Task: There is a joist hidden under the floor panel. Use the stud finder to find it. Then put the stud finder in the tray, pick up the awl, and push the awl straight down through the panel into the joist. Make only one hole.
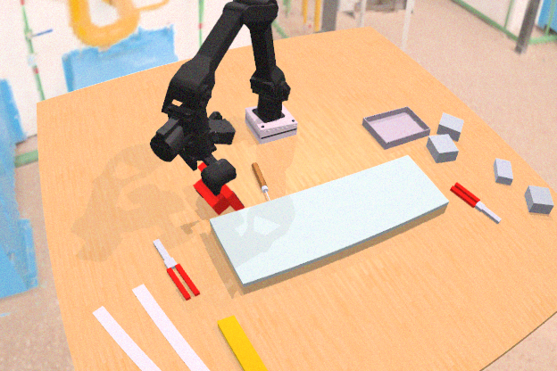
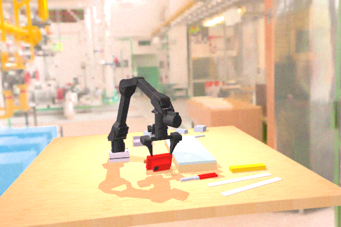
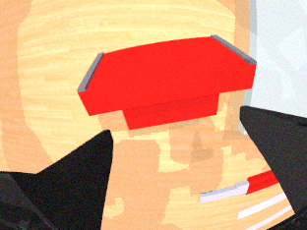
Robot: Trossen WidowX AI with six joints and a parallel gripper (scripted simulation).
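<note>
Right now the red stud finder is 20 mm behind my gripper tip, 10 mm to the left of it and 50 mm below it. Round my gripper tip: awl: 20 mm ahead, 140 mm to the left, 60 mm below; yellow strip: 370 mm ahead, 140 mm to the right, 60 mm below; lilac tray: 30 mm ahead, 570 mm to the left, 60 mm below.
</note>
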